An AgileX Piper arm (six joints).
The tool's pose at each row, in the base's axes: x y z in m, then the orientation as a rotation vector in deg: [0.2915 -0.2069 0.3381 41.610 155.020 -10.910]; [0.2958 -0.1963 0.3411 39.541 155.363 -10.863]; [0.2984 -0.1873 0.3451 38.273 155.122 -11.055]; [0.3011 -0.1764 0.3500 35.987 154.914 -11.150]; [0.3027 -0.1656 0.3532 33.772 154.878 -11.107]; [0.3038 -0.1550 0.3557 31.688 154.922 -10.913]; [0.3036 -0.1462 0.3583 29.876 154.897 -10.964]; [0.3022 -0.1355 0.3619 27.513 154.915 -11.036]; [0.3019 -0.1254 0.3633 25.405 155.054 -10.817]
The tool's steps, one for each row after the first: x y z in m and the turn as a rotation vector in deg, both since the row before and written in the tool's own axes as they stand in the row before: [0.0003 0.0112 -0.0038 -0.334 -0.214 -1.427]; [0.0004 0.0089 -0.0049 -0.124 -0.571 -0.802]; [0.0006 0.0106 -0.0061 -0.357 -0.769 -1.475]; [0.0018 0.0102 -0.0047 -0.411 -0.550 -1.458]; [0.0021 0.0099 -0.0042 -0.479 -0.407 -1.375]; [0.0023 0.0078 -0.0042 -0.269 -0.414 -1.219]; [0.0033 0.0091 -0.0059 -0.337 -0.466 -1.608]; [0.0028 0.0092 -0.0034 -0.483 -0.254 -1.422]
